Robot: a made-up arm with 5 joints. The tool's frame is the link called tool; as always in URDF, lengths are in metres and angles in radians. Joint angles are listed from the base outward. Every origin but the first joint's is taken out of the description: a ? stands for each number. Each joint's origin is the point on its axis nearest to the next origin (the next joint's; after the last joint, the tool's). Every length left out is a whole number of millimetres.
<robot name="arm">
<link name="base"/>
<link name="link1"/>
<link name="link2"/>
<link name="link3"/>
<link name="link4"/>
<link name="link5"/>
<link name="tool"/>
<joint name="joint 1" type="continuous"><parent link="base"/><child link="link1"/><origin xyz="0.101 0 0.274" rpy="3.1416 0 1.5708"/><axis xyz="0 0 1"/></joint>
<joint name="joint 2" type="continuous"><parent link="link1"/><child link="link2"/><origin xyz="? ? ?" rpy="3.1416 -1.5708 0"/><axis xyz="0 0 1"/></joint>
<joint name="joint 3" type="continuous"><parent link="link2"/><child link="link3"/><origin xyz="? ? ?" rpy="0 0 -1.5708"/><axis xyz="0 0 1"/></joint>
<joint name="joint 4" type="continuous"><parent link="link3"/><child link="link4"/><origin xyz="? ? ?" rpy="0 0 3.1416"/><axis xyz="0 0 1"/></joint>
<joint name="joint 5" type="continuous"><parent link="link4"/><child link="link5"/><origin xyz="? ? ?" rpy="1.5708 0 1.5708"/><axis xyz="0 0 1"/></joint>
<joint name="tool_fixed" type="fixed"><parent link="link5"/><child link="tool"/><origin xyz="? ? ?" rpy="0 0 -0.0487"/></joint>
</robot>
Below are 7 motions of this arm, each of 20 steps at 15 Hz.
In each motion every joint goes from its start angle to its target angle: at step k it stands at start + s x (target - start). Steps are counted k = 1, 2, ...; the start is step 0. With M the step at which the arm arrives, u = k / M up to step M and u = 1 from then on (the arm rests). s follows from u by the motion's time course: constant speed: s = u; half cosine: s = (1 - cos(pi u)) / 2; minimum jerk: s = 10 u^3 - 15 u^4 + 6 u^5.
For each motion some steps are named. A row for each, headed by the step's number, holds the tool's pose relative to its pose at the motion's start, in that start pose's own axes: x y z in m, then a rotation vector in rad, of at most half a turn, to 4 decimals.
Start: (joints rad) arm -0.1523 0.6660 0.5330 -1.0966 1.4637
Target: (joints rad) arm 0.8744 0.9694 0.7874 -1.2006 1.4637
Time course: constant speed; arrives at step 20
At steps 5, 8, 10, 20:
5: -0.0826 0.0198 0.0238 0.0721 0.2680 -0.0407
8: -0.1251 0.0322 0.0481 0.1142 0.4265 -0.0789
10: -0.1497 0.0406 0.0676 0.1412 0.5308 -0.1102
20: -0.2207 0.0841 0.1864 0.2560 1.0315 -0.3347

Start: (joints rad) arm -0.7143 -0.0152 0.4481 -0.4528 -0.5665
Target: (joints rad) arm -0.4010 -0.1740 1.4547 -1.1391 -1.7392
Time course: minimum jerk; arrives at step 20
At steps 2, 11, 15, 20:
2: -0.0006 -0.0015 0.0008 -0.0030 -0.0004 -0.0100
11: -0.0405 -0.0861 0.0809 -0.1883 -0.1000 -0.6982
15: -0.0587 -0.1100 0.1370 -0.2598 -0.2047 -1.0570
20: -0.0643 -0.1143 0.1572 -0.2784 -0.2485 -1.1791

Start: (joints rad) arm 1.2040 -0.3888 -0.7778 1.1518 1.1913
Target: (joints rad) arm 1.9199 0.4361 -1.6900 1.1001 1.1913
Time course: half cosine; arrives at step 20
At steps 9, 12, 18, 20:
9: -0.0539 -0.0298 -0.0500 -0.1782 0.2503 0.0133
12: -0.0981 -0.0427 -0.0650 -0.2755 0.3885 0.0282
18: -0.1689 -0.0542 -0.0646 -0.4075 0.5796 0.0577
20: -0.1745 -0.0547 -0.0635 -0.4174 0.5942 0.0603

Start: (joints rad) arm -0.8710 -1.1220 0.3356 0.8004 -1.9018
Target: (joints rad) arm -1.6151 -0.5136 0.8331 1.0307 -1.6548
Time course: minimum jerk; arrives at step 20
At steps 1, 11, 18, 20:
1: 0.0000 -0.0002 -0.0003 -0.0018 0.0002 0.0003
11: -0.0252 -0.1482 -0.0659 -0.8710 0.1614 0.3175
18: -0.0310 -0.2490 -0.0328 -1.3938 0.2803 0.6984
20: -0.0307 -0.2508 -0.0316 -1.4042 0.2826 0.7080

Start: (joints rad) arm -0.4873 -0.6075 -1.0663 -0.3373 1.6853
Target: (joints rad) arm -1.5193 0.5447 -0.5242 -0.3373 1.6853
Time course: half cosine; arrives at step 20
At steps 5, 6, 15, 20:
5: 0.0049 0.0942 0.0270 0.2502 0.0307 -0.1440
6: 0.0151 0.1289 0.0436 0.3508 0.0331 -0.2063
15: 0.3114 0.2091 0.3262 1.3242 -0.3551 -0.9198
20: 0.3733 0.1414 0.3928 1.4928 -0.5565 -1.0610

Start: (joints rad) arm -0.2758 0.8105 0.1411 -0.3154 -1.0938
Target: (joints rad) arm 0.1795 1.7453 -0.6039 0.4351 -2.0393
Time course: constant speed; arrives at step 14
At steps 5, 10, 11, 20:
5: 0.0218 -0.0926 -0.0394 -0.3558 -0.0238 -0.4518
10: 0.0256 -0.1944 -0.0496 -0.7034 -0.1301 -0.9210
11: 0.0236 -0.2145 -0.0481 -0.7723 -0.1607 -1.0146
20: 0.0117 -0.2723 -0.0377 -0.9792 -0.2706 -1.2904

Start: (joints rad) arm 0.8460 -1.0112 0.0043 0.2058 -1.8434
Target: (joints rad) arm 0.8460 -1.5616 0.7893 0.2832 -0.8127
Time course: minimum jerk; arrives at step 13
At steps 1, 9, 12, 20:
1: 0.0001 -0.0003 0.0004 -0.0012 -0.0004 0.0042
9: 0.0237 -0.0713 0.0777 -0.2644 0.0278 0.8471
12: 0.0300 -0.0900 0.0938 -0.3188 0.0620 1.0180
20: 0.0301 -0.0905 0.0942 -0.3200 0.0629 1.0220

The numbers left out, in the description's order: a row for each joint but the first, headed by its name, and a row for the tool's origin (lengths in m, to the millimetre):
joint 2: 0.011 0.022 0
joint 3: -0.177 -0.044 0
joint 4: 0.2 -0.008 0
joint 5: -0.082 0 0
tool: 0 0 0

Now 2 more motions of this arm.
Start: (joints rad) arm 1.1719 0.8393 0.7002 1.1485 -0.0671
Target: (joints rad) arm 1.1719 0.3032 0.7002 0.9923 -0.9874
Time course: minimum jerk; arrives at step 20
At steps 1, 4, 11, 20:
1: 0.0000 0.0000 0.0001 0.0001 -0.0008 -0.0011
4: -0.0001 0.0000 0.0056 0.0057 -0.0397 -0.0533
11: -0.0098 -0.0011 0.0575 0.1576 -0.3847 -0.5381
20: -0.0276 -0.0032 0.0954 0.3902 -0.6009 -0.8822

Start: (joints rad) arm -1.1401 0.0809 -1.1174 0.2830 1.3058
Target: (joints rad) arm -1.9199 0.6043 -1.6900 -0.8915 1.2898
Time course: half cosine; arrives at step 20
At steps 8, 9, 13, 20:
8: 0.0632 0.0054 0.0037 -0.3513 -0.2777 -0.2285
9: 0.0764 0.0058 0.0087 -0.4310 -0.3272 -0.2885
13: 0.1222 0.0055 0.0419 -0.7547 -0.4743 -0.5563
20: 0.1520 0.0054 0.0863 -1.0462 -0.5270 -0.8251

